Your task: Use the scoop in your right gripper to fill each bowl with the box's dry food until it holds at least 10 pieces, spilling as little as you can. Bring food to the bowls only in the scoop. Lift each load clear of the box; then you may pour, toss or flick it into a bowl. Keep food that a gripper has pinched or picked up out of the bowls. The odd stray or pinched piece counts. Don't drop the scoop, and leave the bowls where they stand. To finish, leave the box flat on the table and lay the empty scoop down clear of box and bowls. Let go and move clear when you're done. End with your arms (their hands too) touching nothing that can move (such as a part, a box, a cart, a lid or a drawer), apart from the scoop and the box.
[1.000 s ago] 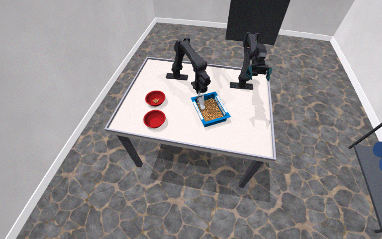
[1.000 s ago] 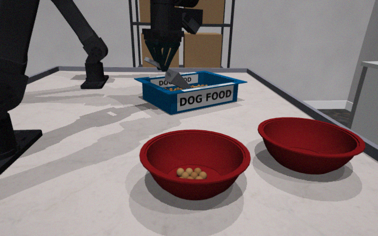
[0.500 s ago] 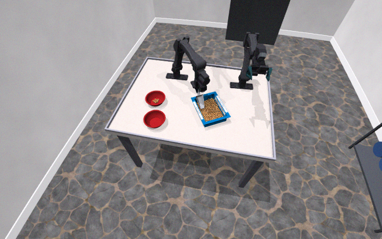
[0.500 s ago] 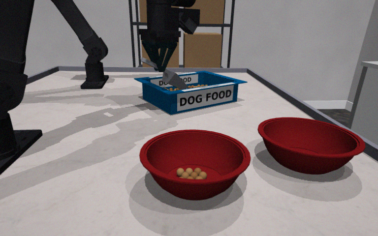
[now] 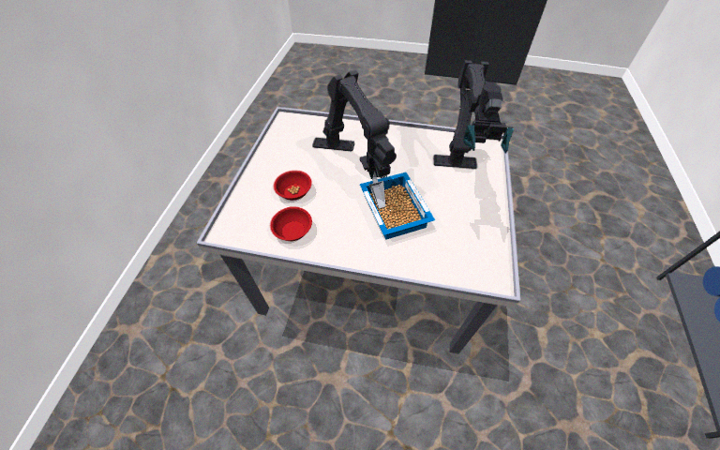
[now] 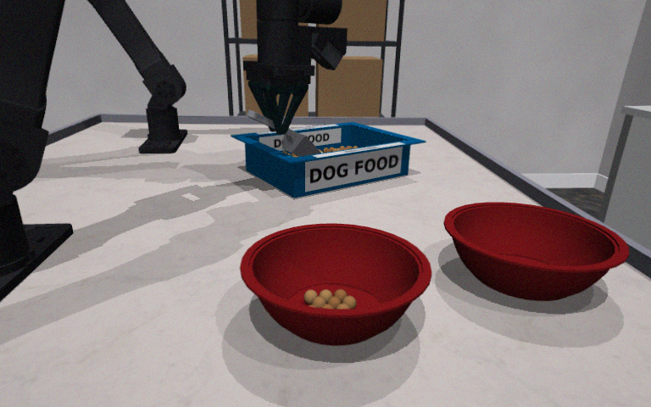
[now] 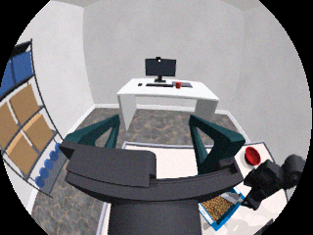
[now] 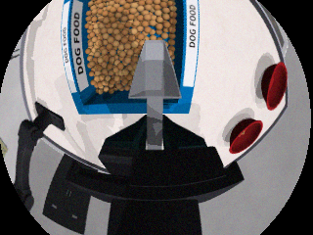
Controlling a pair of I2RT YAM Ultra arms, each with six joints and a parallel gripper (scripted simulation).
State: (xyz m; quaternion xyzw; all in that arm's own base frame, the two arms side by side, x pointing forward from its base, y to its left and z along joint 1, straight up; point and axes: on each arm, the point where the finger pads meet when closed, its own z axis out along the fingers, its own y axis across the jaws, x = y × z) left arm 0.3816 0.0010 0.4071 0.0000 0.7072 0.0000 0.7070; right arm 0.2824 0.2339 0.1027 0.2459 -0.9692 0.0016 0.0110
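The blue dog food box lies 11 cm to the left of my right hand, 8 cm ahead of it and 6 cm below it. Round my right hand: grey scoop (3 cm below, 3 cm ahead, 2 cm to the left).
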